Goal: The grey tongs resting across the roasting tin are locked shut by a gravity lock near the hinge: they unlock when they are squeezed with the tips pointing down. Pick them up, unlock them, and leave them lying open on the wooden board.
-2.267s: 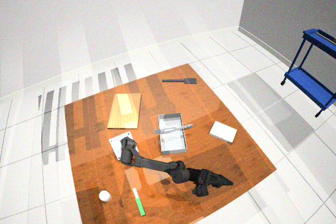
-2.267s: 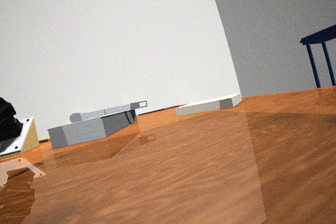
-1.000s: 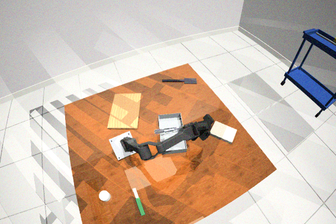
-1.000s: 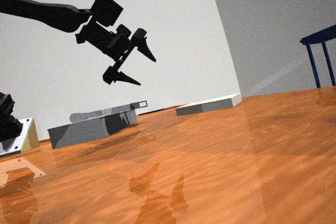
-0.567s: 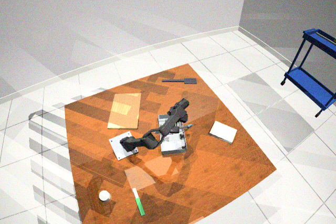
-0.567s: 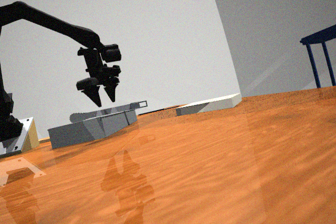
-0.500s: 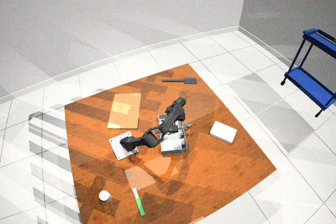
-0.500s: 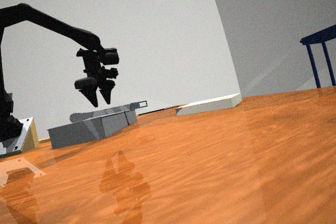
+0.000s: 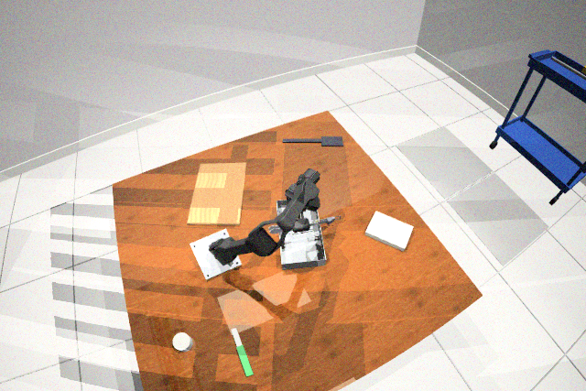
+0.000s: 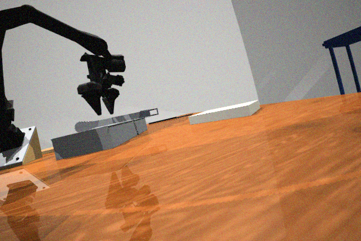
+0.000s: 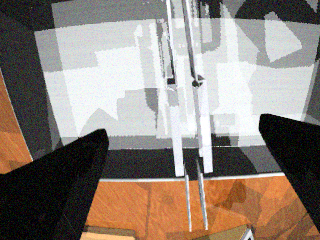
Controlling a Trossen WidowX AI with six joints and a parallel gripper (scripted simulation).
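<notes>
My gripper tip is now 70 mm above the roasting tin and 10 mm to the left of it. From my gripper tip the other things lie so: wooden board: 380 mm to the left, 190 mm behind, 90 mm below; dark spatula: 420 mm to the left, 390 mm ahead, 90 mm below; white block: 320 mm ahead, 220 mm to the right, 80 mm below.
</notes>
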